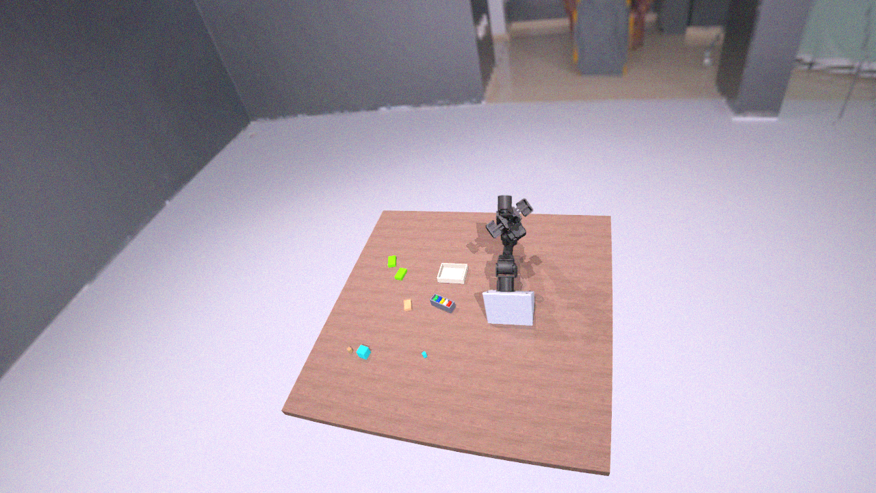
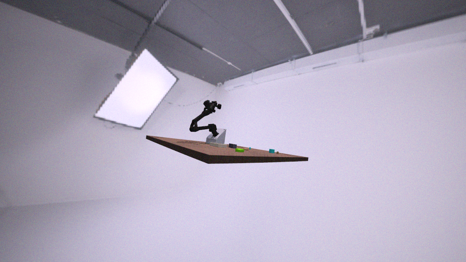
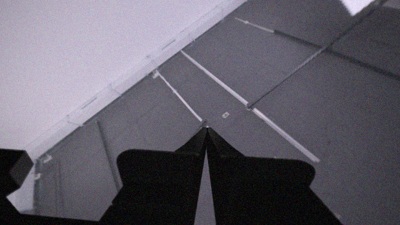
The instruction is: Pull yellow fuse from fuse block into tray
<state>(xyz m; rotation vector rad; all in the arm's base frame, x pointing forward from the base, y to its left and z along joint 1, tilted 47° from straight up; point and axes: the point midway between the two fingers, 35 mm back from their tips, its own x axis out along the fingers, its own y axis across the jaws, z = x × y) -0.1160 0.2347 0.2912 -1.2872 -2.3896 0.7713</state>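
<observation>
The yellow fuse is 500 mm below my gripper tip, 350 mm ahead of it and 80 mm to the left of it. Round my gripper tip: blue fuse 500 mm below, 370 mm ahead, 80 mm to the left; white fuse 500 mm below, 330 mm ahead, 80 mm to the left; green fuse 500 mm below, 390 mm ahead, 70 mm to the left.
</observation>
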